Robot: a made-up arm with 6 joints. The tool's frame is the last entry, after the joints. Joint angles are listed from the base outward.
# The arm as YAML. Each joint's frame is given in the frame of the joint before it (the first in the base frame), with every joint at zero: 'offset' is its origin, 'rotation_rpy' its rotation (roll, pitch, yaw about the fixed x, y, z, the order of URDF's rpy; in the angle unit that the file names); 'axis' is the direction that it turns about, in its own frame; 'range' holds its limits. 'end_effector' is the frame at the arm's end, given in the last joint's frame.
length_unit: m
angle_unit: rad
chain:
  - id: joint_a
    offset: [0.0, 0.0, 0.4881]
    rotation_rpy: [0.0, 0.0, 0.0]
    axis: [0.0, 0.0, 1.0]
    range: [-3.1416, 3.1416]
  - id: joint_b
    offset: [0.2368, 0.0, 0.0]
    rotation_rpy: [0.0, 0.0, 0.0]
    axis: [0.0, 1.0, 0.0]
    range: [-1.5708, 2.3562]
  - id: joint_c
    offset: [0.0, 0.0, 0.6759]
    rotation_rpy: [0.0, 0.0, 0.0]
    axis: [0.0, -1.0, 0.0]
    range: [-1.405, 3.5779]
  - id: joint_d
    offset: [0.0, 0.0, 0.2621]
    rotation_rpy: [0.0, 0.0, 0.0]
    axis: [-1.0, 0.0, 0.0]
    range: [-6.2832, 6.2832]
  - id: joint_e
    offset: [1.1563, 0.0, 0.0]
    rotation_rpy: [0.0, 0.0, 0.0]
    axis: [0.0, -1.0, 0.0]
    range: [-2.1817, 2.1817]
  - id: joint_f
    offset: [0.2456, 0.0, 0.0]
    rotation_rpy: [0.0, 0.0, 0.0]
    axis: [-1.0, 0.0, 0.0]
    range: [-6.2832, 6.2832]
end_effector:
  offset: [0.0, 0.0, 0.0]
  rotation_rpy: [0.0, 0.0, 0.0]
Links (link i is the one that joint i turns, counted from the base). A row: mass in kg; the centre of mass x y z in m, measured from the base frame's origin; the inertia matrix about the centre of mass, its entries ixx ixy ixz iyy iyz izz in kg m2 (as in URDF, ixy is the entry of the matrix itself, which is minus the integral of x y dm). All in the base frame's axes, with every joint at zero. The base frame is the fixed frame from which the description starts. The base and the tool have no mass.
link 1: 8.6; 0.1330 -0.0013 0.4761; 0.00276 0 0 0.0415 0 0.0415
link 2: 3.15; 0.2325 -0.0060 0.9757; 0.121 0 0 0.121 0 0.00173
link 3: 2.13; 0.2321 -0.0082 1.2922; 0.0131 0 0 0.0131 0 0.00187
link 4: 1.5; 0.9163 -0.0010 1.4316; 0.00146 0 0 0.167 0 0.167
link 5: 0.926; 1.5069 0.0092 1.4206; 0.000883 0 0 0.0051 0 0.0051
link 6: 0.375; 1.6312 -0.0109 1.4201; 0.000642 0 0 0.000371 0 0.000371
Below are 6 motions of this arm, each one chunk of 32 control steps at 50 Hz.
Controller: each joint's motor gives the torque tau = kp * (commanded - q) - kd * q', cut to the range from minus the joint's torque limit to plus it. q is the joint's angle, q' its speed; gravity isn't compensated. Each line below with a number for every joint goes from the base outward.
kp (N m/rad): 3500 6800 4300 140 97 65
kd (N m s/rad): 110 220 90 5.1 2.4 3.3
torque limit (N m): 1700 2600 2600 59 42 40
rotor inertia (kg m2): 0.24 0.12 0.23 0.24 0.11 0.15
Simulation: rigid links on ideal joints. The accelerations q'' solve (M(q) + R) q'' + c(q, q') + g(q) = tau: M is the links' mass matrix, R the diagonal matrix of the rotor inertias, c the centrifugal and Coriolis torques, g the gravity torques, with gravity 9.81 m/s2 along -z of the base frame. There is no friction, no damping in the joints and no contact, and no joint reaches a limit. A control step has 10 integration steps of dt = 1/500 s. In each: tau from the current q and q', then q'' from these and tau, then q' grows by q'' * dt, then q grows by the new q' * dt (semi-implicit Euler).
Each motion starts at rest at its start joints. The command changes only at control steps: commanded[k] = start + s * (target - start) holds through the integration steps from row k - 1 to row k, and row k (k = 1, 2, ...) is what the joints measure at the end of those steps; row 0 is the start. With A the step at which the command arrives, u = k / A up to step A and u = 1 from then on. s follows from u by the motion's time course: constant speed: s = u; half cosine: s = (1 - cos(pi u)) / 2; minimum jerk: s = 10 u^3 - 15 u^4 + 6 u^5; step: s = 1 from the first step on.
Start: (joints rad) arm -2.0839 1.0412 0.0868 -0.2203 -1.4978 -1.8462
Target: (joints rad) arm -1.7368 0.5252 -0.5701 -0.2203 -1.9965 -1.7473
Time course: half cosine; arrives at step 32
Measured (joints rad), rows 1 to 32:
1: -2.0838 1.0422 0.0861 -0.2204 -1.4968 -1.8462
2: -2.0835 1.0427 0.0816 -0.2205 -1.4932 -1.8462
3: -2.0826 1.0413 0.0733 -0.2200 -1.4886 -1.8460
4: -2.0807 1.0376 0.0619 -0.2186 -1.4854 -1.8455
5: -2.0773 1.0311 0.0480 -0.2164 -1.4857 -1.8447
6: -2.0722 1.0217 0.0321 -0.2137 -1.4908 -1.8434
7: -2.0651 1.0094 0.0142 -0.2109 -1.5013 -1.8416
8: -2.0559 0.9944 -0.0056 -0.2085 -1.5169 -1.8393
9: -2.0446 0.9771 -0.0275 -0.2070 -1.5368 -1.8366
10: -2.0313 0.9578 -0.0514 -0.2066 -1.5599 -1.8333
11: -2.0163 0.9369 -0.0773 -0.2074 -1.5849 -1.8297
12: -1.9999 0.9147 -0.1051 -0.2091 -1.6108 -1.8257
13: -1.9823 0.8915 -0.1344 -0.2115 -1.6368 -1.8214
14: -1.9640 0.8676 -0.1651 -0.2144 -1.6624 -1.8169
15: -1.9453 0.8431 -0.1966 -0.2174 -1.6875 -1.8122
16: -1.9265 0.8182 -0.2287 -0.2201 -1.7120 -1.8074
17: -1.9079 0.7930 -0.2610 -0.2224 -1.7363 -1.8025
18: -1.8897 0.7678 -0.2931 -0.2240 -1.7604 -1.7976
19: -1.8721 0.7427 -0.3248 -0.2251 -1.7844 -1.7927
20: -1.8551 0.7181 -0.3556 -0.2256 -1.8084 -1.7878
21: -1.8389 0.6942 -0.3854 -0.2255 -1.8321 -1.7830
22: -1.8235 0.6711 -0.4138 -0.2252 -1.8552 -1.7783
23: -1.8090 0.6493 -0.4406 -0.2246 -1.8773 -1.7738
24: -1.7954 0.6287 -0.4656 -0.2239 -1.8980 -1.7695
25: -1.7829 0.6098 -0.4884 -0.2233 -1.9169 -1.7655
26: -1.7715 0.5926 -0.5090 -0.2229 -1.9337 -1.7618
27: -1.7613 0.5774 -0.5270 -0.2226 -1.9482 -1.7584
28: -1.7525 0.5642 -0.5423 -0.2224 -1.9603 -1.7554
29: -1.7452 0.5532 -0.5548 -0.2224 -1.9700 -1.7528
30: -1.7394 0.5445 -0.5642 -0.2225 -1.9773 -1.7506
31: -1.7352 0.5382 -0.5706 -0.2226 -1.9822 -1.7489
32: -1.7327 0.5342 -0.5738 -0.2227 -1.9848 -1.7477

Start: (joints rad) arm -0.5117 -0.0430 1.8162 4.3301 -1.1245 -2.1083
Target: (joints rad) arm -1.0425 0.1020 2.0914 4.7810 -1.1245 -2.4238
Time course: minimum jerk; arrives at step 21
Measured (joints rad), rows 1 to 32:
1: -0.5119 -0.0430 1.8172 4.3304 -1.1262 -2.1083
2: -0.5135 -0.0430 1.8194 4.3309 -1.1301 -2.1085
3: -0.5180 -0.0425 1.8235 4.3319 -1.1343 -2.1093
4: -0.5271 -0.0408 1.8304 4.3343 -1.1373 -2.1114
5: -0.5420 -0.0374 1.8405 4.3397 -1.1383 -2.1156
6: -0.5633 -0.0322 1.8539 4.3496 -1.1376 -2.1228
7: -0.5911 -0.0252 1.8707 4.3654 -1.1357 -2.1334
8: -0.6248 -0.0165 1.8903 4.3879 -1.1335 -2.1480
9: -0.6638 -0.0063 1.9124 4.4171 -1.1320 -2.1665
10: -0.7067 0.0051 1.9360 4.4526 -1.1317 -2.1888
11: -0.7522 0.0172 1.9604 4.4932 -1.1330 -2.2142
12: -0.7986 0.0297 1.9848 4.5371 -1.1358 -2.2419
13: -0.8442 0.0422 2.0081 4.5824 -1.1399 -2.2709
14: -0.8876 0.0542 2.0296 4.6270 -1.1446 -2.3002
15: -0.9271 0.0653 2.0485 4.6690 -1.1493 -2.3285
16: -0.9614 0.0752 2.0642 4.7067 -1.1535 -2.3547
17: -0.9897 0.0836 2.0765 4.7388 -1.1566 -2.3781
18: -1.0115 0.0902 2.0852 4.7644 -1.1584 -2.3977
19: -1.0266 0.0951 2.0906 4.7829 -1.1587 -2.4130
20: -1.0358 0.0983 2.0932 4.7944 -1.1575 -2.4241
21: -1.0403 0.1002 2.0939 4.7997 -1.1548 -2.4309
22: -1.0421 0.1011 2.0939 4.7999 -1.1507 -2.4341
23: -1.0426 0.1015 2.0940 4.7967 -1.1461 -2.4347
24: -1.0427 0.1015 2.0942 4.7916 -1.1416 -2.4334
25: -1.0426 0.1012 2.0947 4.7859 -1.1383 -2.4312
26: -1.0425 0.1007 2.0953 4.7805 -1.1365 -2.4287
27: -1.0425 0.1001 2.0959 4.7761 -1.1361 -2.4263
28: -1.0424 0.0996 2.0963 4.7730 -1.1369 -2.4244
29: -1.0424 0.0993 2.0966 4.7711 -1.1383 -2.4230
30: -1.0424 0.0991 2.0967 4.7703 -1.1399 -2.4222
31: -1.0424 0.0991 2.0967 4.7705 -1.1413 -2.4218
32: -1.0424 0.0992 2.0965 4.7714 -1.1422 -2.4218

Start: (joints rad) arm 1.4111 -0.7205 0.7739 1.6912 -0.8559 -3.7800
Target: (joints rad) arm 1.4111 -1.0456 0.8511 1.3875 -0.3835 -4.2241
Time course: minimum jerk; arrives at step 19
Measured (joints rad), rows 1 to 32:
1: 1.4111 -0.7216 0.7731 1.6906 -0.8571 -3.7800
2: 1.4112 -0.7235 0.7731 1.6888 -0.8594 -3.7803
3: 1.4114 -0.7269 0.7732 1.6855 -0.8600 -3.7818
4: 1.4116 -0.7327 0.7734 1.6794 -0.8556 -3.7855
5: 1.4118 -0.7420 0.7739 1.6693 -0.8429 -3.7930
6: 1.4121 -0.7554 0.7754 1.6540 -0.8199 -3.8054
7: 1.4124 -0.7737 0.7785 1.6332 -0.7862 -3.8240
8: 1.4126 -0.7969 0.7837 1.6076 -0.7430 -3.8491
9: 1.4126 -0.8247 0.7913 1.5786 -0.6927 -3.8807
10: 1.4125 -0.8563 0.8010 1.5481 -0.6388 -3.9182
11: 1.4122 -0.8904 0.8124 1.5181 -0.5843 -3.9604
12: 1.4117 -0.9255 0.8250 1.4903 -0.5324 -4.0054
13: 1.4112 -0.9600 0.8379 1.4657 -0.4853 -4.0514
14: 1.4106 -0.9921 0.8502 1.4449 -0.4447 -4.0960
15: 1.4101 -1.0204 0.8611 1.4282 -0.4118 -4.1374
16: 1.4096 -1.0433 0.8698 1.4155 -0.3870 -4.1735
17: 1.4093 -1.0602 0.8758 1.4066 -0.3706 -4.2030
18: 1.4092 -1.0707 0.8786 1.4011 -0.3624 -4.2249
19: 1.4092 -1.0752 0.8783 1.3984 -0.3613 -4.2392
20: 1.4094 -1.0749 0.8749 1.3976 -0.3656 -4.2466
21: 1.4097 -1.0711 0.8693 1.3973 -0.3732 -4.2485
22: 1.4102 -1.0655 0.8629 1.3965 -0.3817 -4.2464
23: 1.4108 -1.0593 0.8568 1.3947 -0.3894 -4.2420
24: 1.4113 -1.0538 0.8519 1.3918 -0.3952 -4.2366
25: 1.4117 -1.0497 0.8487 1.3884 -0.3985 -4.2313
26: 1.4119 -1.0473 0.8473 1.3849 -0.3995 -4.2268
27: 1.4119 -1.0466 0.8475 1.3823 -0.3985 -4.2235
28: 1.4117 -1.0473 0.8490 1.3808 -0.3963 -4.2213
29: 1.4115 -1.0490 0.8511 1.3808 -0.3934 -4.2203
30: 1.4113 -1.0512 0.8534 1.3820 -0.3905 -4.2202
31: 1.4111 -1.0533 0.8554 1.3842 -0.3882 -4.2207
32: 1.4109 -1.0551 0.8570 1.3868 -0.3866 -4.2216

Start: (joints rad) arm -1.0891 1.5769 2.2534 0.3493 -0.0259 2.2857
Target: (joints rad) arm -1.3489 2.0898 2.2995 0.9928 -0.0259 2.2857
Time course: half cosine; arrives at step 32
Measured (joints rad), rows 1 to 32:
1: -1.0891 1.5789 2.2545 0.3495 -0.0254 2.2857
2: -1.0894 1.5824 2.2550 0.3503 -0.0243 2.2857
3: -1.0901 1.5873 2.2550 0.3527 -0.0234 2.2857
4: -1.0915 1.5939 2.2553 0.3574 -0.0231 2.2857
5: -1.0938 1.6025 2.2560 0.3650 -0.0230 2.2858
6: -1.0975 1.6130 2.2572 0.3759 -0.0227 2.2858
7: -1.1025 1.6255 2.2587 0.3902 -0.0218 2.2859
8: -1.1091 1.6401 2.2602 0.4079 -0.0204 2.2859
9: -1.1171 1.6567 2.2617 0.4286 -0.0189 2.2860
10: -1.1265 1.6751 2.2632 0.4521 -0.0178 2.2860
11: -1.1372 1.6953 2.2646 0.4779 -0.0176 2.2860
12: -1.1489 1.7171 2.2659 0.5056 -0.0186 2.2860
13: -1.1614 1.7402 2.2672 0.5349 -0.0209 2.2860
14: -1.1746 1.7643 2.2684 0.5654 -0.0242 2.2861
15: -1.1882 1.7893 2.2697 0.5968 -0.0284 2.2861
16: -1.2021 1.8148 2.2710 0.6288 -0.0328 2.2861
17: -1.2161 1.8405 2.2723 0.6611 -0.0372 2.2861
18: -1.2301 1.8662 2.2737 0.6934 -0.0411 2.2862
19: -1.2439 1.8916 2.2752 0.7255 -0.0445 2.2863
20: -1.2573 1.9166 2.2767 0.7571 -0.0471 2.2863
21: -1.2704 1.9407 2.2782 0.7879 -0.0492 2.2864
22: -1.2829 1.9638 2.2797 0.8175 -0.0507 2.2864
23: -1.2948 1.9858 2.2812 0.8458 -0.0519 2.2865
24: -1.3060 2.0064 2.2825 0.8724 -0.0530 2.2866
25: -1.3163 2.0254 2.2838 0.8971 -0.0540 2.2866
26: -1.3256 2.0426 2.2849 0.9196 -0.0550 2.2867
27: -1.3339 2.0580 2.2858 0.9397 -0.0561 2.2867
28: -1.3411 2.0713 2.2866 0.9572 -0.0572 2.2868
29: -1.3472 2.0825 2.2872 0.9720 -0.0583 2.2868
30: -1.3520 2.0913 2.2876 0.9839 -0.0593 2.2869
31: -1.3555 2.0978 2.2879 0.9927 -0.0602 2.2869
32: -1.3577 2.1018 2.2880 0.9985 -0.0608 2.2870

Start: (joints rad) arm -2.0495 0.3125 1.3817 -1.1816 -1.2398 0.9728
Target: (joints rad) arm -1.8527 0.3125 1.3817 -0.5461 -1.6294 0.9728
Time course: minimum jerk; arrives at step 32
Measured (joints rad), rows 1 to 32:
1: -2.0495 0.3130 1.3820 -1.1813 -1.2421 0.9728
2: -2.0494 0.3136 1.3818 -1.1804 -1.2472 0.9727
3: -2.0490 0.3142 1.3814 -1.1787 -1.2535 0.9725
4: -2.0481 0.3148 1.3809 -1.1756 -1.2597 0.9724
5: -2.0465 0.3153 1.3805 -1.1706 -1.2655 0.9723
6: -2.0439 0.3156 1.3803 -1.1632 -1.2711 0.9722
7: -2.0403 0.3158 1.3802 -1.1529 -1.2771 0.9721
8: -2.0356 0.3158 1.3803 -1.1395 -1.2845 0.9720
9: -2.0298 0.3156 1.3805 -1.1226 -1.2942 0.9720
10: -2.0228 0.3155 1.3807 -1.1022 -1.3068 0.9721
11: -2.0147 0.3152 1.3809 -1.0782 -1.3224 0.9721
12: -2.0057 0.3151 1.3811 -1.0507 -1.3410 0.9722
13: -1.9959 0.3149 1.3811 -1.0201 -1.3621 0.9722
14: -1.9854 0.3149 1.3811 -0.9866 -1.3852 0.9722
15: -1.9743 0.3150 1.3810 -0.9508 -1.4095 0.9722
16: -1.9629 0.3151 1.3809 -0.9133 -1.4343 0.9722
17: -1.9514 0.3152 1.3807 -0.8746 -1.4591 0.9722
18: -1.9398 0.3154 1.3805 -0.8356 -1.4834 0.9722
19: -1.9285 0.3156 1.3804 -0.7969 -1.5068 0.9722
20: -1.9175 0.3157 1.3803 -0.7592 -1.5290 0.9721
21: -1.9070 0.3158 1.3802 -0.7232 -1.5499 0.9721
22: -1.8972 0.3159 1.3801 -0.6894 -1.5692 0.9721
23: -1.8882 0.3159 1.3801 -0.6583 -1.5867 0.9721
24: -1.8801 0.3158 1.3802 -0.6304 -1.6024 0.9721
25: -1.8730 0.3158 1.3802 -0.6060 -1.6160 0.9721
26: -1.8671 0.3157 1.3803 -0.5853 -1.6273 0.9721
27: -1.8622 0.3156 1.3804 -0.5683 -1.6364 0.9721
28: -1.8584 0.3156 1.3805 -0.5552 -1.6432 0.9721
29: -1.8557 0.3155 1.3805 -0.5457 -1.6478 0.9721
30: -1.8539 0.3154 1.3806 -0.5395 -1.6503 0.9721
31: -1.8529 0.3154 1.3806 -0.5363 -1.6510 0.9721
32: -1.8525 0.3154 1.3806 -0.5355 -1.6504 0.9721

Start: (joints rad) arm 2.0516 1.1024 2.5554 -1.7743 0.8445 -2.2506
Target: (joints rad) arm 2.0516 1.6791 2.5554 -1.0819 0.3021 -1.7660
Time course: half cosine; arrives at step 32
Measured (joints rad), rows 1 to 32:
1: 2.0516 1.1042 2.5572 -1.7739 0.8453 -2.2505
2: 2.0516 1.1072 2.5590 -1.7722 0.8475 -2.2501
3: 2.0515 1.1114 2.5602 -1.7683 0.8489 -2.2489
4: 2.0513 1.1177 2.5611 -1.7614 0.8475 -2.2463
5: 2.0511 1.1265 2.5617 -1.7512 0.8417 -2.2420
6: 2.0509 1.1379 2.5622 -1.7375 0.8312 -2.2355
7: 2.0508 1.1520 2.5622 -1.7205 0.8164 -2.2267
8: 2.0507 1.1686 2.5620 -1.7005 0.7979 -2.2155
9: 2.0507 1.1876 2.5614 -1.6779 0.7767 -2.2020
10: 2.0508 1.2087 2.5607 -1.6532 0.7536 -2.1863
11: 2.0509 1.2317 2.5599 -1.6268 0.7295 -2.1686
12: 2.0510 1.2564 2.5590 -1.5987 0.7045 -2.1491
13: 2.0512 1.2824 2.5582 -1.5693 0.6791 -2.1281
14: 2.0513 1.3095 2.5574 -1.5386 0.6532 -2.1060
15: 2.0514 1.3374 2.5566 -1.5069 0.6268 -2.0828
16: 2.0514 1.3658 2.5559 -1.4742 0.6000 -2.0590
17: 2.0515 1.3945 2.5552 -1.4408 0.5727 -2.0348
18: 2.0515 1.4232 2.5544 -1.4072 0.5452 -2.0103
19: 2.0515 1.4517 2.5537 -1.3735 0.5176 -1.9859
20: 2.0516 1.4797 2.5530 -1.3402 0.4902 -1.9617
21: 2.0516 1.5068 2.5523 -1.3076 0.4633 -1.9379
22: 2.0517 1.5330 2.5516 -1.2760 0.4374 -1.9149
23: 2.0518 1.5579 2.5509 -1.2459 0.4125 -1.8928
24: 2.0519 1.5812 2.5502 -1.2176 0.3892 -1.8717
25: 2.0520 1.6028 2.5496 -1.1912 0.3675 -1.8520
26: 2.0521 1.6224 2.5490 -1.1671 0.3478 -1.8337
27: 2.0522 1.6399 2.5485 -1.1456 0.3303 -1.8172
28: 2.0523 1.6550 2.5480 -1.1267 0.3152 -1.8024
29: 2.0524 1.6677 2.5476 -1.1107 0.3026 -1.7897
30: 2.0524 1.6777 2.5473 -1.0979 0.2927 -1.7790
31: 2.0524 1.6850 2.5470 -1.0882 0.2856 -1.7705
32: 2.0524 1.6896 2.5469 -1.0818 0.2815 -1.7644

